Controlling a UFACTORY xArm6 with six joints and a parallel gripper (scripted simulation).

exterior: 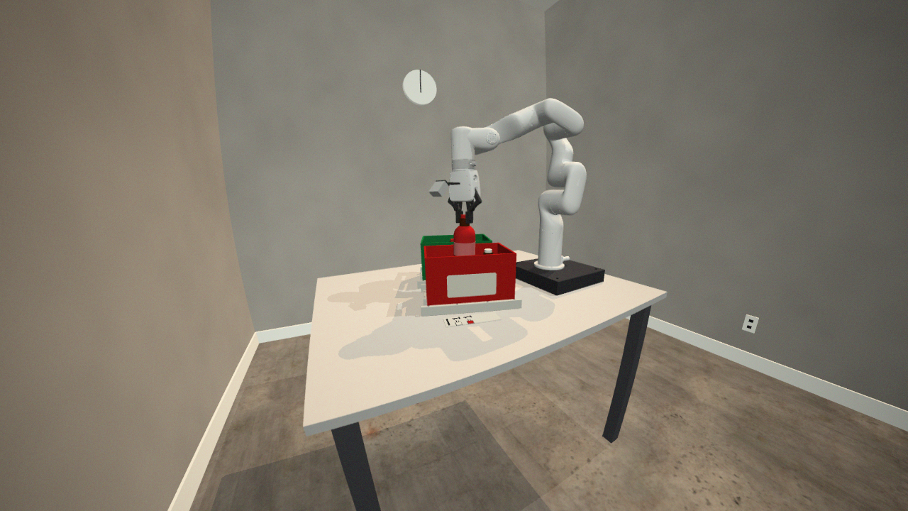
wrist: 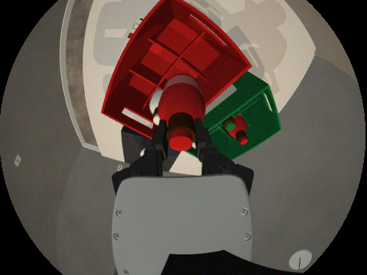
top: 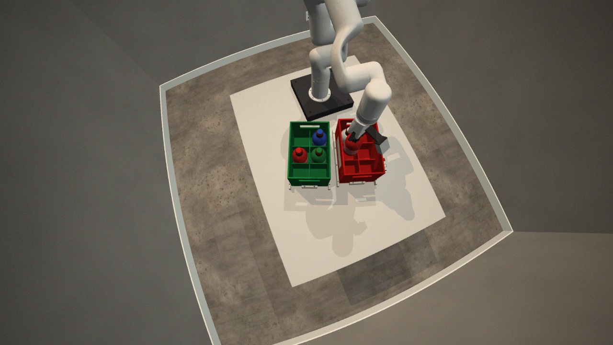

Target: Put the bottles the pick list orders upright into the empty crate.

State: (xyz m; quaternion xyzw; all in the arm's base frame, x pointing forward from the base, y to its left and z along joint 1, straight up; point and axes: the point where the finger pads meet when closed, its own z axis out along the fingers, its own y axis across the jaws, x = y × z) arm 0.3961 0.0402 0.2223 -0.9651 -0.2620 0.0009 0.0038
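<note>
My hand is 19 cm above the red crate, 4 cm to the right of it and 1 cm short of it. Also, from my hand: green bottle: 19 cm below, 15 cm to the right, 2 cm behind; white bottle: 19 cm below, 8 cm behind, 2 cm to the left; blue bottle: 19 cm below, 12 cm to the right, 10 cm behind.
</note>
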